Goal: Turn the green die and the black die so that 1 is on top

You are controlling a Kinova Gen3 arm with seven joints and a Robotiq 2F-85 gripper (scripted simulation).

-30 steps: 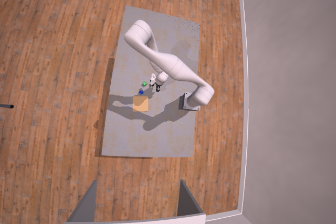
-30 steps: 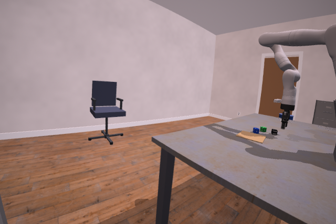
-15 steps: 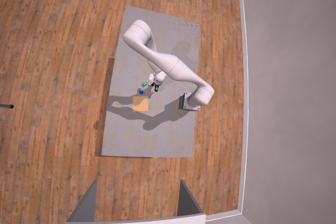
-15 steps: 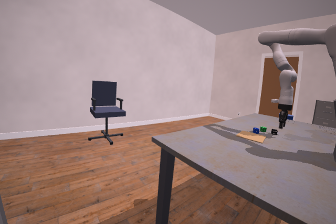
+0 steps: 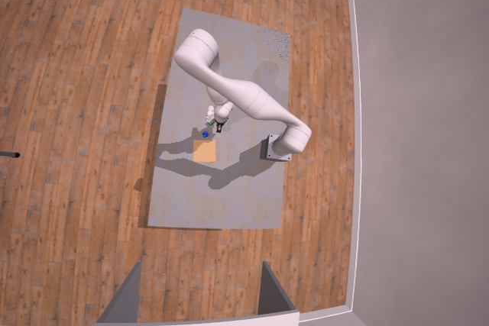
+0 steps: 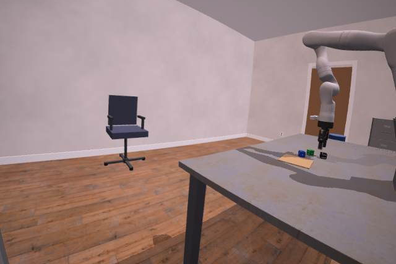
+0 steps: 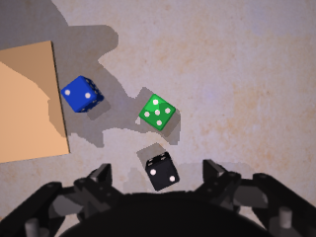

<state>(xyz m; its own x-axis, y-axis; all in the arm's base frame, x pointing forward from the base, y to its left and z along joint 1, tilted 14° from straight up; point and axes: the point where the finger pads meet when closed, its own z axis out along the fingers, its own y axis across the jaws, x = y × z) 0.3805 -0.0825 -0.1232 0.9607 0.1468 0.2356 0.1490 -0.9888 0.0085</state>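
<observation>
The black die lies 10 mm behind my hand, 10 mm to the right of it and 40 mm below it. Also, from my hand: blue die: 60 mm ahead, 90 mm to the left, 40 mm below; tan mat: 40 mm ahead, 190 mm to the left, 60 mm below; green die: 50 mm ahead, 10 mm to the left, 40 mm below.
</observation>
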